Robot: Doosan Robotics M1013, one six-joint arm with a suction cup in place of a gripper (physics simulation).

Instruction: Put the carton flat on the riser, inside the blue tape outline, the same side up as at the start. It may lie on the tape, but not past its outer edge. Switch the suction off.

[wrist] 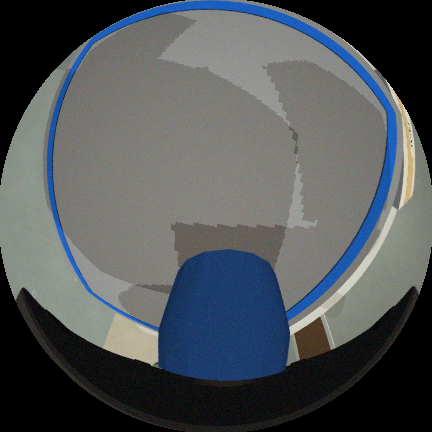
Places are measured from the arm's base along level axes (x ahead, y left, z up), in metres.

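Pixels of known places: hand, tool point: (223,262).
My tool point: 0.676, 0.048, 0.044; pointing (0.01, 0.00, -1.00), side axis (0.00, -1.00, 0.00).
Observation:
For each thing: its top centre in the pictures, then the offset to it from my tool point, as dx, dy, dz. "*": a spot on its surface instead.
- riser's grey top, surface spot: (200,150) * +0.043, +0.006, +0.011
- blue tape outline, surface spot: (391,150) * +0.062, -0.072, +0.015
The riser's grey top (200,150) fills most of the wrist view. The blue tape outline (391,150) runs around it near its rim, and its lower part is hidden behind my gripper. My gripper (226,257), a blue suction cup, points at the riser top inside the outline, near its lower side in the view. No carton shows on the cup, and its exact height over the riser is hard to tell. A narrow strip of a white box with a tan band (410,162) and dark print shows beyond the riser at the right; I cannot tell whether it is the carton.
Jagged shadows lie across the riser top, one dark patch right beside the cup. A cream strip (367,260) borders the riser at the lower right. A brown panel (314,337) and a beige surface (131,336) show at the bottom. Grey-green floor (25,200) lies around.

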